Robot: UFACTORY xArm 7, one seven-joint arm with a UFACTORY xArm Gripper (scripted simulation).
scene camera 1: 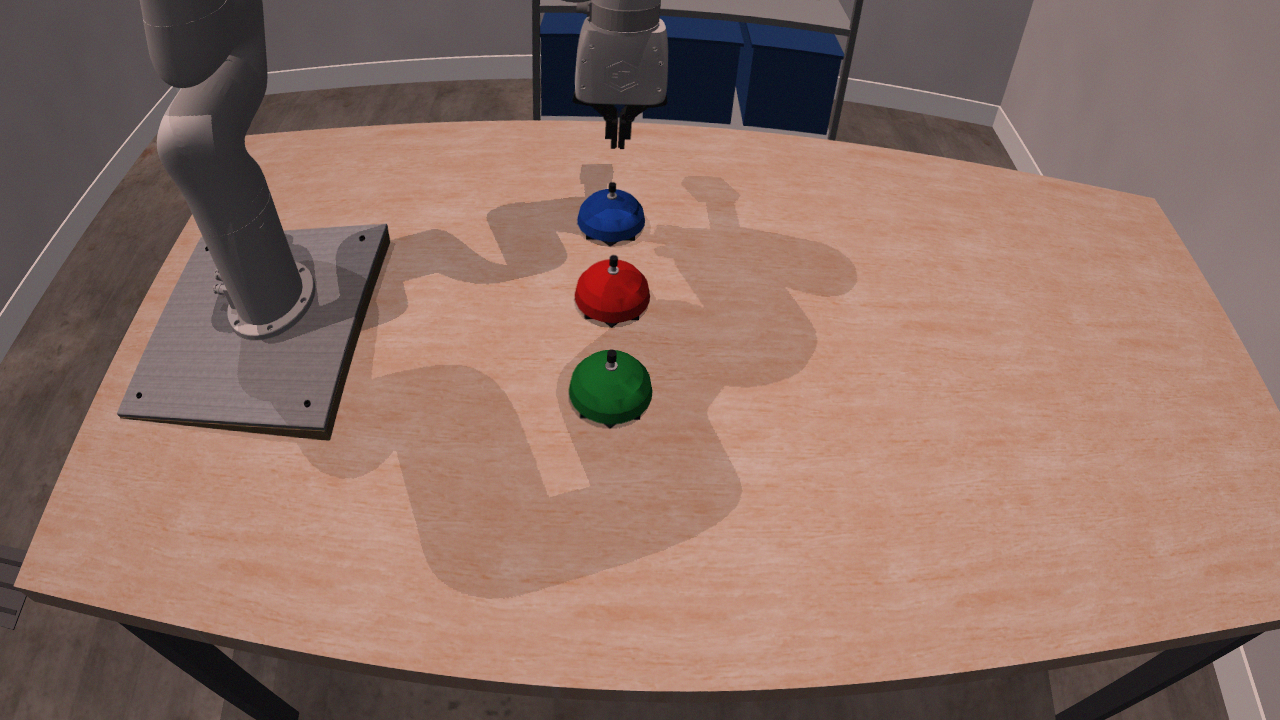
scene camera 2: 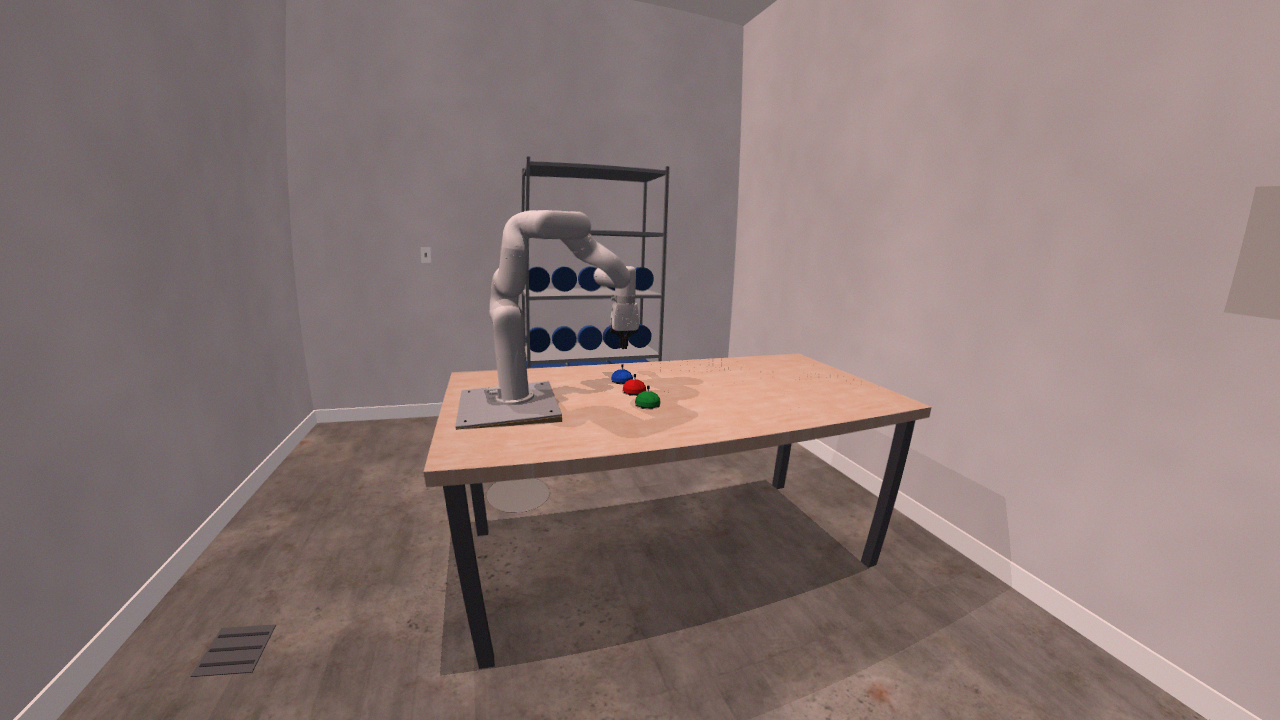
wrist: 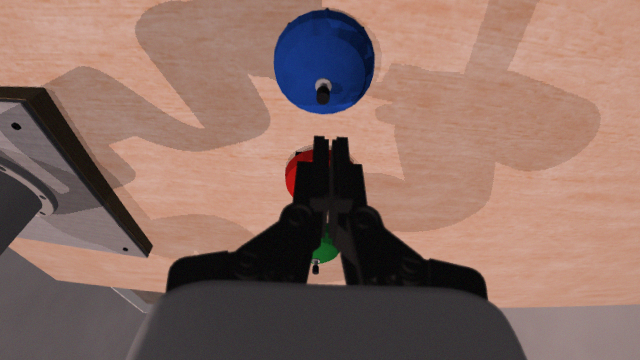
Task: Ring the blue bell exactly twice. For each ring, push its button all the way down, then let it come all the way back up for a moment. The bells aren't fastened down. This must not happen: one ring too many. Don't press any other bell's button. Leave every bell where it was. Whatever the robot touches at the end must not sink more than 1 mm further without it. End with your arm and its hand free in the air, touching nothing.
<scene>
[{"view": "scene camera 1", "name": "green bell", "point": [611, 387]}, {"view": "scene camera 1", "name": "red bell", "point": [617, 293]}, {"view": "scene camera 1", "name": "blue bell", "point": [609, 219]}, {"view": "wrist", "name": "my gripper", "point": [328, 158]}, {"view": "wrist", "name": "blue bell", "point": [334, 49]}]
</scene>
